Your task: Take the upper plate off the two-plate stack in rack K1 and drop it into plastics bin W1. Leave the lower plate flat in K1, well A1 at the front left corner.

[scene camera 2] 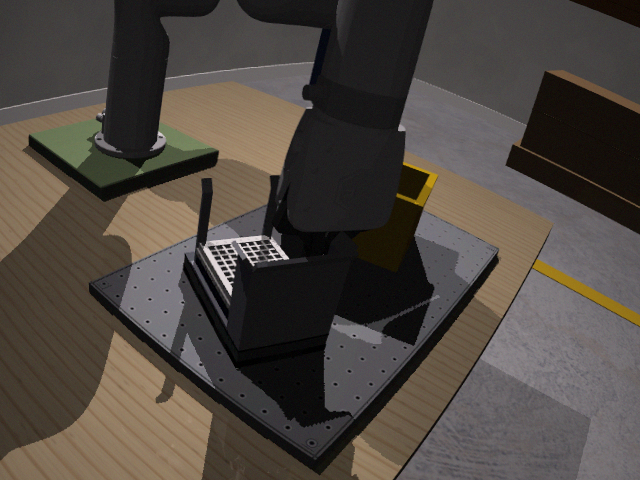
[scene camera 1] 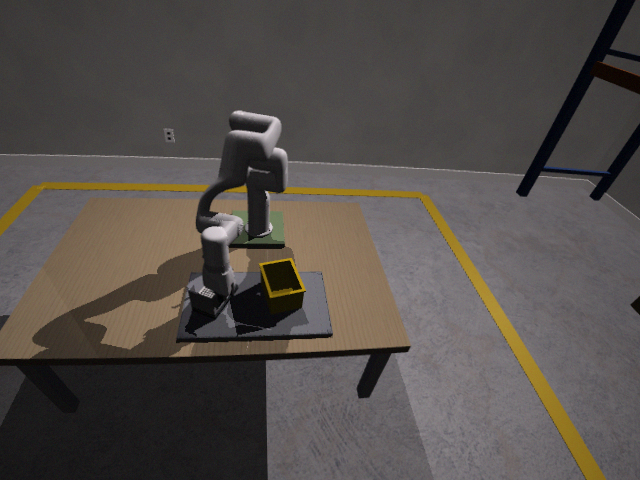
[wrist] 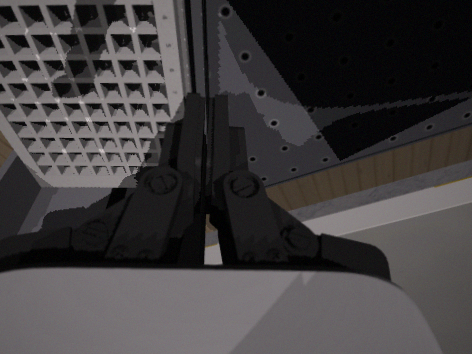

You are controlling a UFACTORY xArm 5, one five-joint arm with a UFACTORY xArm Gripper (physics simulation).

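Places are measured from the arm's base along level axes (x ahead, y right, z down), in millimetres.
Pixels of known places: gripper, between the fingertips: [scene camera 1: 222,300] [wrist: 206,122]; arm's base, origin of its link: [scene camera 2: 129,143] [scene camera 1: 258,228].
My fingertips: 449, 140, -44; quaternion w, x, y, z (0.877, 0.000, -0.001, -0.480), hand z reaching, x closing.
Note:
For each thing: its top centre in the pictures, then the offset to it from my fingertips, as dx, dy, dz. "spot": a spot on its surface instead. Level surfaces: height alone.
- Rack K1, centre of its top: [scene camera 2: 268,208] [scene camera 1: 212,277] -47, +30, -69
- white gridded plate, centre of its top: [wrist: 71,81] [scene camera 2: 259,271] [scene camera 1: 212,291] -42, +34, -2
- Yellow bin W1, centre of its top: [scene camera 2: 370,166] [scene camera 1: 281,276] -55, -211, -49
- wooden table, height of its surface: dz +64
- rack post, a spot on its surface: [scene camera 2: 205,214] spot: -116, +36, -33
Rack K1 [scene camera 1: 200,304] [scene camera 2: 289,304] is dark, with a tall front wall and thin posts. A white gridded plate [scene camera 1: 206,292] [scene camera 2: 263,250] [wrist: 75,107] lies in it and looks flat; whether a second plate lies beneath it cannot be told. My gripper [scene camera 2: 316,248] [wrist: 206,122] is shut and empty. It is low at the rack's side toward the bin, its fingertips close beside the plate's long edge in the wrist view. Contact cannot be told, and the rack's wall hides the tips in scene camera 2. Yellow bin W1 [scene camera 1: 284,302] [scene camera 2: 387,237] stands beside the rack; its floor is dark.
The rack and bin stand on a dark perforated board [scene camera 1: 316,325] [scene camera 2: 149,294] on the wooden table [scene camera 1: 336,232] [scene camera 2: 46,248]. A rack post [scene camera 2: 205,214] rises above the plate's far end. The arm's base stands on a green block [scene camera 1: 278,227] [scene camera 2: 56,139] behind.

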